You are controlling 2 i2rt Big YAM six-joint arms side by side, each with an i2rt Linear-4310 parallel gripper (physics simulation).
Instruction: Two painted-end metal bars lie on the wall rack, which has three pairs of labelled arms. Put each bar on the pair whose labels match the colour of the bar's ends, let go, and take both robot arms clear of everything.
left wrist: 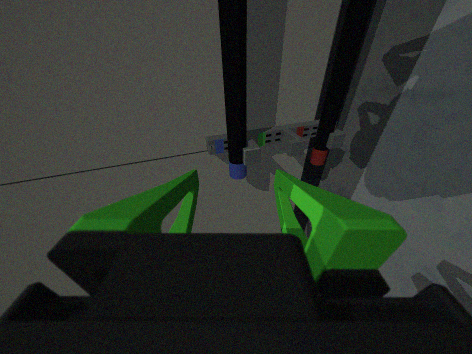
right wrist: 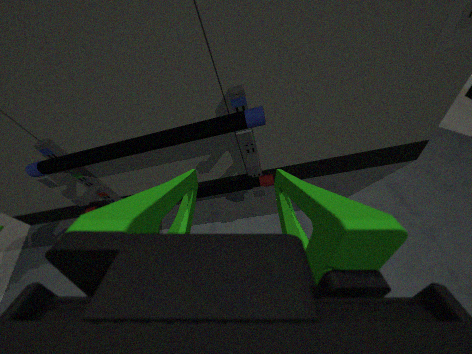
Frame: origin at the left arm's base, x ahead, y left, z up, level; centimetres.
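Where they show: left gripper, between the fingertips: [left wrist: 236, 176]; right gripper, between the fingertips: [right wrist: 236, 176].
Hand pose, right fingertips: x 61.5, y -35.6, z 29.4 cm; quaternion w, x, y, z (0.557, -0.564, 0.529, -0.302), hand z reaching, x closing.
After its pixels a point has its place.
The blue-ended bar [left wrist: 237, 100] {y 1.8, x 69.0, z 22.9 cm} [right wrist: 150, 142] {y -14.1, x 73.8, z 23.4 cm} lies across the wall rack [left wrist: 254, 167] [right wrist: 253, 164] {y -31.1, x 76.6, z 15.2 cm}, beside the blue labels at both rack arms in the right wrist view. The red-ended bar [left wrist: 345, 65] {y -1.4, x 68.9, z 8.1 cm} [right wrist: 225, 186] {y -23.4, x 76.0, z 8.6 cm} lies at the outer part of the rack, beside the red label on the far arm; the near arm's red label cannot be made out. My left gripper [left wrist: 236, 176] {y 0.2, x 55.7, z 27.1 cm} is open and back from the bars, with the blue end beyond its tips. My right gripper [right wrist: 236, 176] {y -35.6, x 61.5, z 29.4 cm} is open, apart from both bars; its left finger hides part of the red-ended bar.
A green label [left wrist: 261, 138] {y 9.7, x 69.7, z 17.8 cm} [right wrist: 77, 175] {y 9.9, x 69.7, z 17.9 cm} shows between the blue and red ones, with no bar at it. A dark strip [right wrist: 360, 159] {y -52.3, x 90.0, z 3.7 cm} runs behind the red-ended bar. Pale blocks stand at the left [right wrist: 12, 235] and right [right wrist: 457, 112] edges. Arm shadows fall across the scene.
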